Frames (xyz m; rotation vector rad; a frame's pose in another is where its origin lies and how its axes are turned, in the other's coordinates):
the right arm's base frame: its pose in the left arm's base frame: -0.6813 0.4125 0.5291 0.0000 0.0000 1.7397
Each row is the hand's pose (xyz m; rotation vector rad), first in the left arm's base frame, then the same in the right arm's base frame.
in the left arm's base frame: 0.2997 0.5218 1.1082 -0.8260 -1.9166 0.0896
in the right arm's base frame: -0.0572 -0.9854 0.5791 -2.1392 -0.6478 -0.9315
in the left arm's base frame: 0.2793 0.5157 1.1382 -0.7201 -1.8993 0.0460
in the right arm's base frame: -0.0597 -0.9643 0.6091 -2.0716 -0.7294 -1.0087
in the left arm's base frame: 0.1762 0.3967 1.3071 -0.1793 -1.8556 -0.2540
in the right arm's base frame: -0.1597 -0.8426 0.7780 -1.7513 -1.2101 -1.3843
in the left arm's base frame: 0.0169 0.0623 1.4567 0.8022 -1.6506 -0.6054
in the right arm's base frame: -0.4626 -0.6294 0.9276 -0.9003 -2.0298 -1.7069
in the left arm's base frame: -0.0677 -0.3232 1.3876 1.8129 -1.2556 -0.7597
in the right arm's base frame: -0.8284 -0.4812 0.8585 0.2555 -2.6756 -1.5275
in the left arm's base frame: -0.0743 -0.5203 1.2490 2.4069 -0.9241 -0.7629
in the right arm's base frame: -1.0216 -0.4416 0.7199 -0.9246 2.6614 1.0550
